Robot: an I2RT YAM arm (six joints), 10 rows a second.
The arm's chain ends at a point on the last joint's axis. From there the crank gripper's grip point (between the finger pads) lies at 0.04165 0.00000 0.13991 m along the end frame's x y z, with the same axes.
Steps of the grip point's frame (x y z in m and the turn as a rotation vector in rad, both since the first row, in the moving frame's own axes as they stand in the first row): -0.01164, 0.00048, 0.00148, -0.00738, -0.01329, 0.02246; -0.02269, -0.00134, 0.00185, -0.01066, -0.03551, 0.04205; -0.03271, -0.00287, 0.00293, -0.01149, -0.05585, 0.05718; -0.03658, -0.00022, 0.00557, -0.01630, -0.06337, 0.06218; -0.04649, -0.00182, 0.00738, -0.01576, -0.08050, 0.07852; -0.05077, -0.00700, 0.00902, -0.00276, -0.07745, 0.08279; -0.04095, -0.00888, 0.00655, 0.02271, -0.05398, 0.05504; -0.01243, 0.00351, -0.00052, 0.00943, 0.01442, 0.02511; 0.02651, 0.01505, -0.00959, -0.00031, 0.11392, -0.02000; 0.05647, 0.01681, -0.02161, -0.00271, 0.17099, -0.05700; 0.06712, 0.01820, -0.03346, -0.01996, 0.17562, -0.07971; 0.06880, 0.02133, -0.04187, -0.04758, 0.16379, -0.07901
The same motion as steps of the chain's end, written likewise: -0.00976, -0.00147, 0.00095, -0.00738, -0.01329, 0.02246; -0.01763, -0.00448, 0.00048, -0.01066, -0.03551, 0.04205; -0.02473, -0.00664, 0.00085, -0.01149, -0.05585, 0.05718; -0.02749, -0.00483, 0.00325, -0.01630, -0.06337, 0.06218; -0.03490, -0.00687, 0.00453, -0.01576, -0.08050, 0.07852; -0.03967, -0.01038, 0.00623, -0.00276, -0.07745, 0.08279; -0.03337, -0.00776, 0.00452, 0.02271, -0.05398, 0.05504; -0.01445, 0.00376, 0.00010, 0.00943, 0.01442, 0.02511; 0.01088, 0.01600, -0.00395, -0.00031, 0.11392, -0.02000; 0.03334, 0.01948, -0.01249, -0.00271, 0.17099, -0.05700; 0.04336, 0.01977, -0.02405, -0.01996, 0.17562, -0.07971; 0.04644, 0.01905, -0.03314, -0.04758, 0.16379, -0.07901
